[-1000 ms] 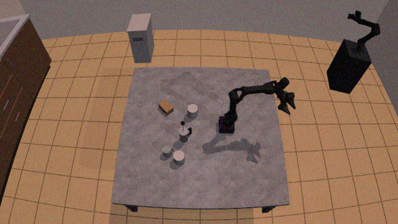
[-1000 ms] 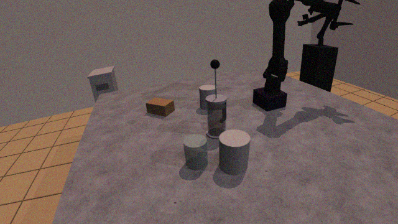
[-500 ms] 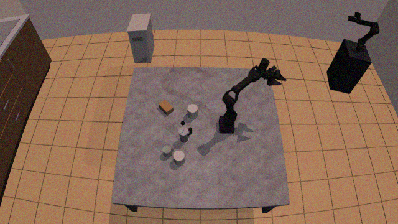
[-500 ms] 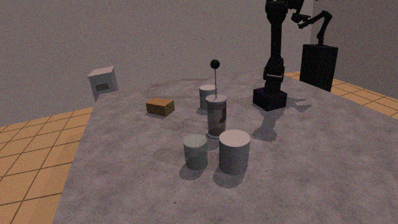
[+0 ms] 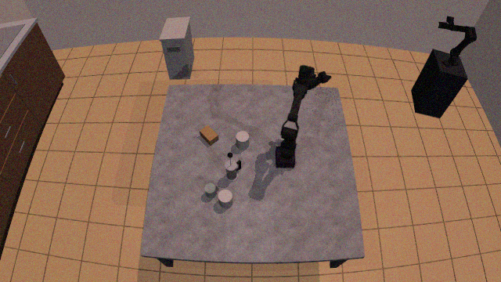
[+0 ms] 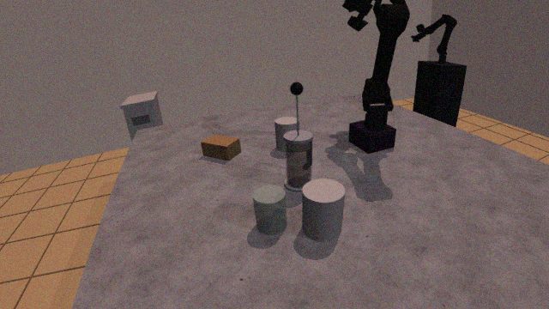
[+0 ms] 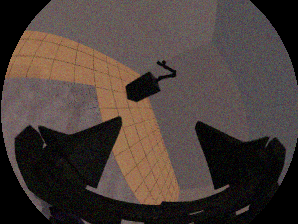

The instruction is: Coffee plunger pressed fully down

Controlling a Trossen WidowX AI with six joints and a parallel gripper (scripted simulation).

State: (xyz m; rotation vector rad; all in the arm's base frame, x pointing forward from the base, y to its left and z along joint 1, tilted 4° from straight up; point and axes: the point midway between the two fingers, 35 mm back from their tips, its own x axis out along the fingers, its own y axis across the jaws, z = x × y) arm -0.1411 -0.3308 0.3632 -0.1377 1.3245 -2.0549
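My gripper tip is 45 cm short of the coffee press, 48 cm to the right of it and 33 cm above it. From my gripper tip the other things lie so: orange box 67 cm ahead, 25 cm to the left, 42 cm below; pale green cup 56 cm ahead, 64 cm to the left, 41 cm below.
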